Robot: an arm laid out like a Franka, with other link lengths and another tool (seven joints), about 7 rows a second.
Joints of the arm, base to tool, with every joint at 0 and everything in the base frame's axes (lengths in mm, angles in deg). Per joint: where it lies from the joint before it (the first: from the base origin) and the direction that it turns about. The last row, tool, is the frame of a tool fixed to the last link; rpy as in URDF.
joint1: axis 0 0 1 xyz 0 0 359.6
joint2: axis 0 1 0 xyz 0 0 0
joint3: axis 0 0 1 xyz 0 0 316
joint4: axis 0 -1 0 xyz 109.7 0 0
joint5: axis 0 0 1 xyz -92.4 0 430.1
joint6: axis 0 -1 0 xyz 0 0 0
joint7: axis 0 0 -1 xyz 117.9 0 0
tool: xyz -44 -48 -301.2 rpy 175.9 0 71.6
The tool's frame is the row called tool.
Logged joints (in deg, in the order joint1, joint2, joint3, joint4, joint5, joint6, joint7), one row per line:
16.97, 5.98, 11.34, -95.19, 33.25, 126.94, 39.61
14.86, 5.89, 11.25, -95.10, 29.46, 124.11, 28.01
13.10, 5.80, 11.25, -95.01, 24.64, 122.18, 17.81
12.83, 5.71, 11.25, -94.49, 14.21, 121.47, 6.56
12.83, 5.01, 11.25, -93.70, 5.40, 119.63, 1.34
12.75, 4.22, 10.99, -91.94, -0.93, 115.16, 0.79
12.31, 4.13, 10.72, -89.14, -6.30, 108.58, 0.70
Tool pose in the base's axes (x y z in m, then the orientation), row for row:
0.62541, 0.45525, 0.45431, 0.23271, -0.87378, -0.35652, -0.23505
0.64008, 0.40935, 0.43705, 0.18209, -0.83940, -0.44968, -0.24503
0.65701, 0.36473, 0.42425, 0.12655, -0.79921, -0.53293, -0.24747
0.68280, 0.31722, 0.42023, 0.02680, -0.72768, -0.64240, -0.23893
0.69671, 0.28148, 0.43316, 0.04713, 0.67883, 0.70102, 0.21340
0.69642, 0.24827, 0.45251, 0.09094, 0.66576, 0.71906, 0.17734
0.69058, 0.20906, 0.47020, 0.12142, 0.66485, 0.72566, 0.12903
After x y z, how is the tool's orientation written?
As a quaternion, w x y z.
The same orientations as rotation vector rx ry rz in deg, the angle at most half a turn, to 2 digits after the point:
-137.54, -56.12, -37.00
-135.75, -72.72, -39.63
-133.31, -88.89, -41.28
-128.79, -113.70, -42.29
118.65, 122.53, 37.30
113.36, 122.43, 30.20
111.22, 121.40, 21.59

